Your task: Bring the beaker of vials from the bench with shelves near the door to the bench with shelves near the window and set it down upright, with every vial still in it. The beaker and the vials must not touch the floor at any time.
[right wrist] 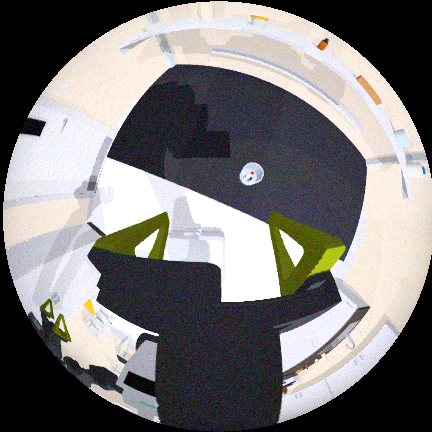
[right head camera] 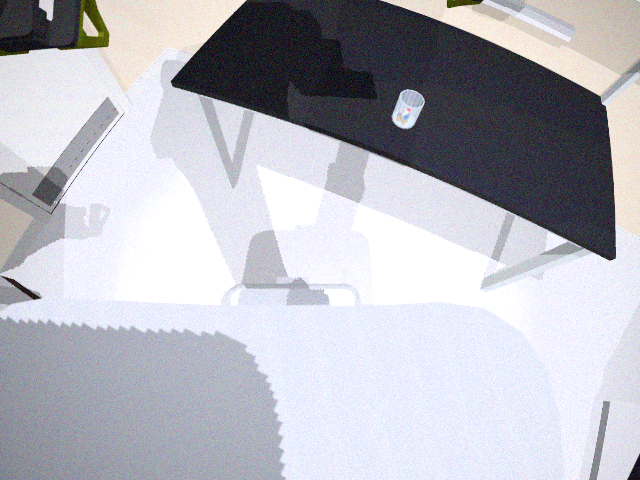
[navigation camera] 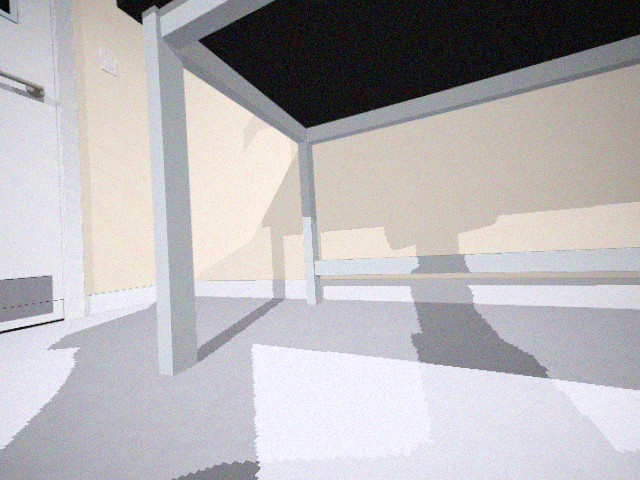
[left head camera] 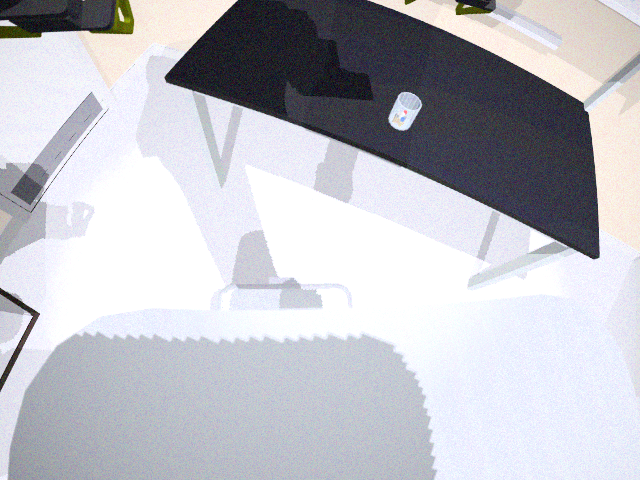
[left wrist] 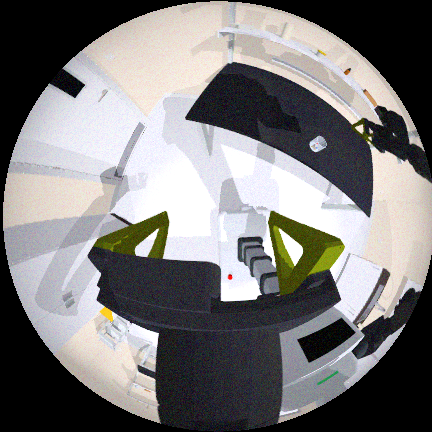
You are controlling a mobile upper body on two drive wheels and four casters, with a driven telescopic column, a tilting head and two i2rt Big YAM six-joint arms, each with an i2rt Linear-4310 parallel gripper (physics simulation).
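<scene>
The clear beaker (left head camera: 405, 111) (right head camera: 408, 109) (left wrist: 318, 144) (right wrist: 251, 174) stands upright on the black-topped bench (left head camera: 491, 144) (right head camera: 506, 144) (right wrist: 310, 130), near the front edge. Small vials with red, blue and tan parts show inside it. Their exact number is too small to tell. My right gripper (right wrist: 218, 216) is open and empty; in the right wrist view the beaker is beyond its fingertips, apart from them. My left gripper (left wrist: 218, 216) (right wrist: 55, 306) is open and empty, farther from the beaker. A bench near a window cannot be made out.
A white shelf (left wrist: 255, 34) (right wrist: 225, 29) with bottles runs above the back of the bench. A white door (navigation camera: 31, 206) is at the left. A bench leg (navigation camera: 173, 206) stands close ahead. A metal handle (left head camera: 284, 285) shows at my base's front. Shadows cross the bench top.
</scene>
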